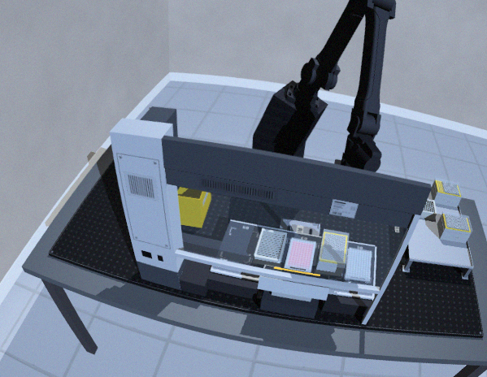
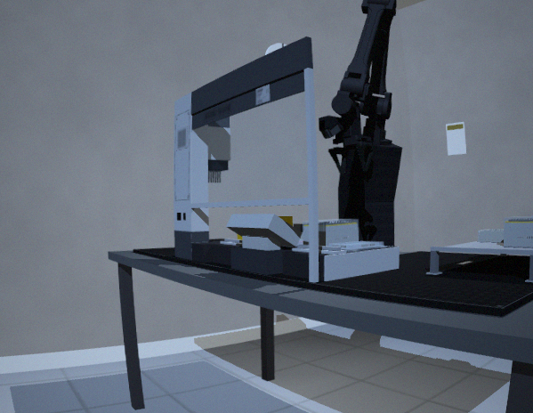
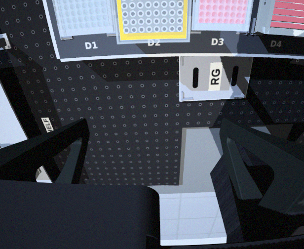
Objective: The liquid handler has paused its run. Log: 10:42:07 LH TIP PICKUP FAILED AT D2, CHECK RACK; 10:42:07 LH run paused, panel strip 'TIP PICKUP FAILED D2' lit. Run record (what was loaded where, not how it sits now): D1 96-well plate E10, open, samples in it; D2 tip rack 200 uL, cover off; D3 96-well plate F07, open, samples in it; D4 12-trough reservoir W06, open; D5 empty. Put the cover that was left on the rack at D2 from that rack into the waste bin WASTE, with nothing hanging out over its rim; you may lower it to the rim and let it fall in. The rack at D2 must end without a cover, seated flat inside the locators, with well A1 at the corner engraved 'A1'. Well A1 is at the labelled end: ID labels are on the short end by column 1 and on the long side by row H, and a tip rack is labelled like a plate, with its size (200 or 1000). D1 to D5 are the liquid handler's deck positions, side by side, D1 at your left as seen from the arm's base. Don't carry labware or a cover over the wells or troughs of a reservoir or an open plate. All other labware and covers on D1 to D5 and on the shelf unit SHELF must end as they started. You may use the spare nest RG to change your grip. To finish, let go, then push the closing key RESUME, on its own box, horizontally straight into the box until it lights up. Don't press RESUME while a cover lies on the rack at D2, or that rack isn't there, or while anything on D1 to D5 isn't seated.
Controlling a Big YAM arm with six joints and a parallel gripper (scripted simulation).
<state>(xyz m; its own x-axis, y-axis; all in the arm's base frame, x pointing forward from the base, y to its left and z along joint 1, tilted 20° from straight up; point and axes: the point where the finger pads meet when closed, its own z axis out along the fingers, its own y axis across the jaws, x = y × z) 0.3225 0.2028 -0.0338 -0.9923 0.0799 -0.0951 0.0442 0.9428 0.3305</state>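
Now: the clear cover 9 cm ahead of my hand and 15 cm below it. The rest, counted from my hand: tip rack 10 cm ahead, 17 cm below; then pink plate 10 cm ahead, 10 cm to the right, 21 cm below; then clear plate 10 cm ahead, 10 cm to the left, 21 cm below.
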